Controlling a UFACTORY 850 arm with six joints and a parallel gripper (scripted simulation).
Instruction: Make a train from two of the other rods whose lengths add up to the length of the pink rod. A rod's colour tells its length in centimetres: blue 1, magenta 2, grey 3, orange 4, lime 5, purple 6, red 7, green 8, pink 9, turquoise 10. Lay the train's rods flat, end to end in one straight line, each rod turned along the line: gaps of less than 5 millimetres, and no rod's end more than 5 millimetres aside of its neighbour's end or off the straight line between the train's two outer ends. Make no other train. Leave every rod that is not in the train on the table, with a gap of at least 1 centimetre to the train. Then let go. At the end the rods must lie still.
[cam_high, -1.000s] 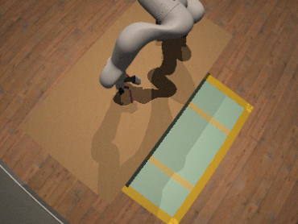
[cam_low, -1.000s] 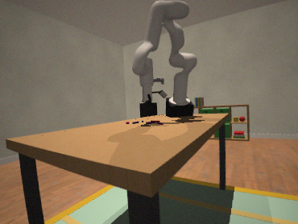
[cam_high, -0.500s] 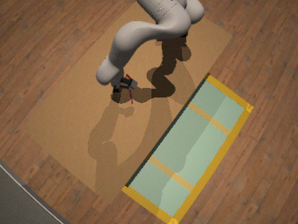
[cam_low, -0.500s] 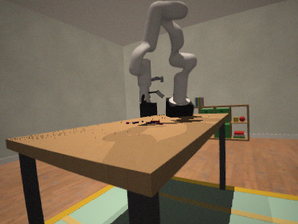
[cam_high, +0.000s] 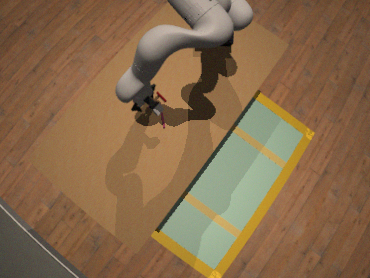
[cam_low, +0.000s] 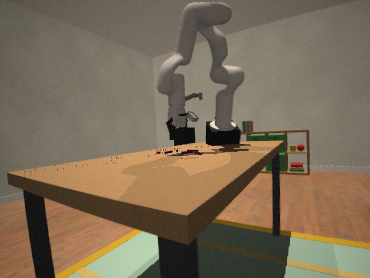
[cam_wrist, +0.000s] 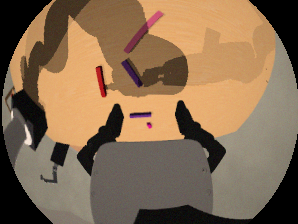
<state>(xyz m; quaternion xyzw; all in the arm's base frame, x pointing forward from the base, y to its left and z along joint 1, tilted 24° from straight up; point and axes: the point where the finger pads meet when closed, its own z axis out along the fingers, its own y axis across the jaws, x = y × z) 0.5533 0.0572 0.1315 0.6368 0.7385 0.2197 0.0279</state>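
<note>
Right now the magenta rod is 2 cm ahead of my hand, 13 cm to the right of it and 8 cm below it. The rest, counted from my hand: red rod 10 cm behind, 1 cm to the left, 8 cm below; then tiny blue rod 8 cm behind, 9 cm to the right, 8 cm below; then pink rod 2 cm behind, 11 cm to the left, 8 cm below.
</note>
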